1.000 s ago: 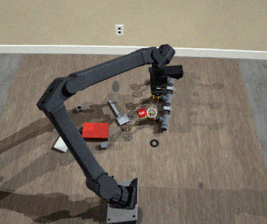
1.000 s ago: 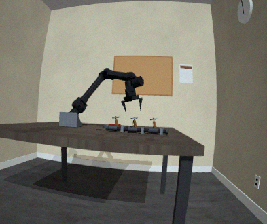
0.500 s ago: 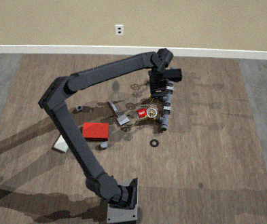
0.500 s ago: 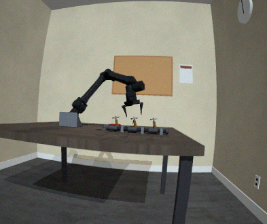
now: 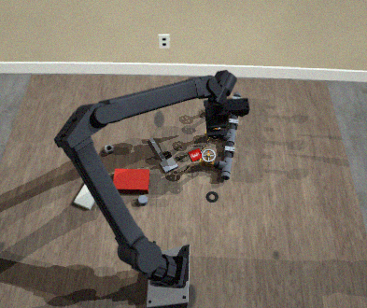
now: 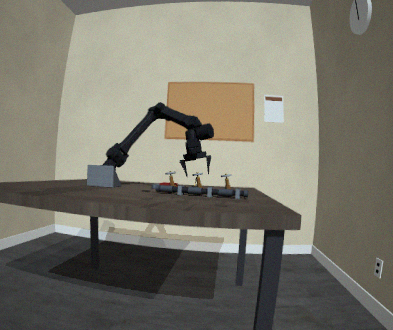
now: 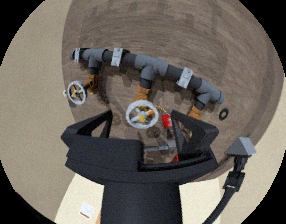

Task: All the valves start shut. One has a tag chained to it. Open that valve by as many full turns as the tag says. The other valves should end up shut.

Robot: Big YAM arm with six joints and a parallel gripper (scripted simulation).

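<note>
Right now my hand is 9 cm above the red tag, 7 cm past it and 4 cm to the right of it. The rest, counted from my hand: grey hammer-like tool 17 cm to the left, 11 cm behind, 9 cm below; then small grey cylinder 29 cm behind, 20 cm to the left, 8 cm below; then red block 26 cm to the left, 23 cm behind, 8 cm below.
</note>
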